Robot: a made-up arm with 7 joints. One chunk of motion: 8 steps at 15 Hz.
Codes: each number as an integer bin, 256 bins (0 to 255) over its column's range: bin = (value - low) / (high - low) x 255, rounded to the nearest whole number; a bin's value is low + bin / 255 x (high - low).
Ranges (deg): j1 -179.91..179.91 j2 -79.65..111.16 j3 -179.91..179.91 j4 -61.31..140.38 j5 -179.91..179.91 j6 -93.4..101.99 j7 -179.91..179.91
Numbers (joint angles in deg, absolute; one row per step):
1: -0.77 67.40 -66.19 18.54 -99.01 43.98 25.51
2: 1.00 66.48 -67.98 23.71 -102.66 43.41 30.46
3: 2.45 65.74 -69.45 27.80 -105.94 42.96 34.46
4: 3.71 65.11 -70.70 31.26 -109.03 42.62 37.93
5: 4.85 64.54 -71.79 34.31 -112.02 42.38 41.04
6: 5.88 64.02 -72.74 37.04 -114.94 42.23 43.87
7: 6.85 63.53 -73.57 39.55 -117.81 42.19 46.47
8: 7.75 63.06 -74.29 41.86 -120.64 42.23 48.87
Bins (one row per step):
1: 127 197 81 101 57 179 146
2: 128 195 79 107 55 179 149
3: 129 194 78 113 52 178 152
4: 130 193 77 117 50 178 154
5: 131 193 77 121 48 177 157
6: 132 192 76 124 46 177 159
7: 132 191 75 128 44 177 160
8: 133 191 75 130 42 177 162

